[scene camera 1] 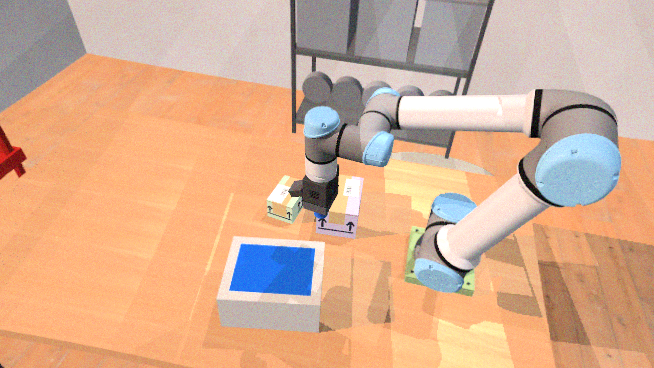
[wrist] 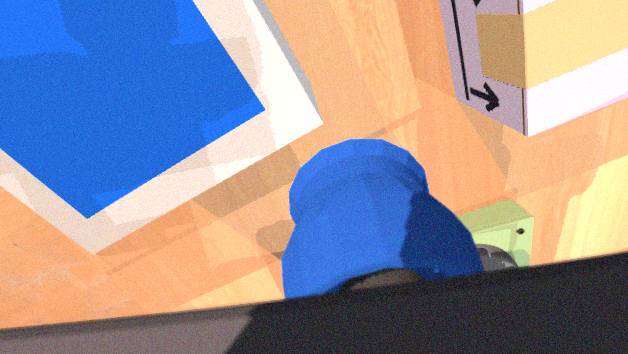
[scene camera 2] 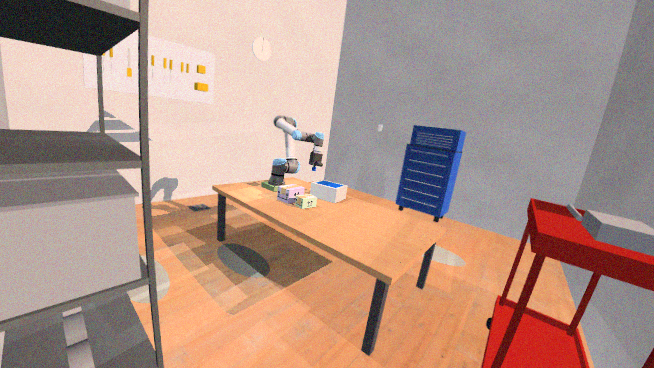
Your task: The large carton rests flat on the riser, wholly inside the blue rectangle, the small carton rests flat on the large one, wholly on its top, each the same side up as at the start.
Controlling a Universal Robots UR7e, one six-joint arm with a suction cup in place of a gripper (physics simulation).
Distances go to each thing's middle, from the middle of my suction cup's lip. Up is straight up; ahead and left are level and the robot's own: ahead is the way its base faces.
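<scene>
With the riser (scene camera 1: 276,284) as the reference, my suction cup is 18 cm above it, 7 cm short of it and 13 cm to the right of it. Going by their middles, the riser is the nearest to my suction cup of the things named here. Counting from my suction cup, the small carton (scene camera 1: 280,205) is 19 cm to the right, 19 cm ahead and 20 cm below, while the large carton (scene camera 1: 342,219) is 22 cm to the right, 18 cm below and 2 cm ahead. Of the things named here, and going by their middles, the small carton is the farthest from my suction cup.
</scene>
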